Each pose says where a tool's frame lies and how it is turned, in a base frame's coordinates. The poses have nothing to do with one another.
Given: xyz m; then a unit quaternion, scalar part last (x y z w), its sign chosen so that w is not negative.
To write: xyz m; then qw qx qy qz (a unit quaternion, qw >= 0). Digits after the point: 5 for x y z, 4 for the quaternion.
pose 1, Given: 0.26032 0.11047 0.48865 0.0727 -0.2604 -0.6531 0.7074
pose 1, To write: 0.26032 0.11047 0.48865 0.7074 0.0727 -0.2604 -0.6531
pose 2, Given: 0.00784 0.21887 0.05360 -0.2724 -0.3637 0.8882 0.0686
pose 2, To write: 0.00784 0.21887 0.05360 0.0686 -0.2724 -0.3637 0.8882
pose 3, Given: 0.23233 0.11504 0.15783 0.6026 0.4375 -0.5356 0.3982
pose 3, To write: 0.23233 0.11504 0.15783 0.3982 0.6026 0.4375 -0.5356
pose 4, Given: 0.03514 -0.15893 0.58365 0.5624 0.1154 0.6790 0.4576
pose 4, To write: 0.03514 -0.15893 0.58365 0.4576 0.5624 0.1154 0.6790
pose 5, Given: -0.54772 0.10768 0.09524 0.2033 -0.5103 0.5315 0.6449
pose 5, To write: -0.54772 0.10768 0.09524 0.6449 0.2033 -0.5103 0.5315
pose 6, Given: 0.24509 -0.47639 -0.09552 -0.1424 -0.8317 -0.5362 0.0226
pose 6, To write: 0.24509 -0.47639 -0.09552 0.0226 -0.1424 -0.8317 -0.5362
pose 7, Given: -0.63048 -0.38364 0.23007 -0.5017 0.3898 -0.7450 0.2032
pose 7, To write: -0.63048 -0.38364 0.23007 0.2032 -0.5017 0.3898 -0.7450
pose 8, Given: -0.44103 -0.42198 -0.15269 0.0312 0.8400 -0.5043 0.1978
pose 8, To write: -0.44103 -0.42198 -0.15269 0.1978 0.0312 0.8400 -0.5043
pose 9, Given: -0.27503 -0.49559 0.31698 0.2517 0.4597 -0.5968 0.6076
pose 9, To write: -0.27503 -0.49559 0.31698 0.6076 0.2517 0.4597 -0.5968
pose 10, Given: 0.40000 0.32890 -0.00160 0.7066 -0.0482 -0.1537 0.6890
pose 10, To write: 0.40000 0.32890 -0.00160 0.6890 0.7066 -0.0482 -0.1537
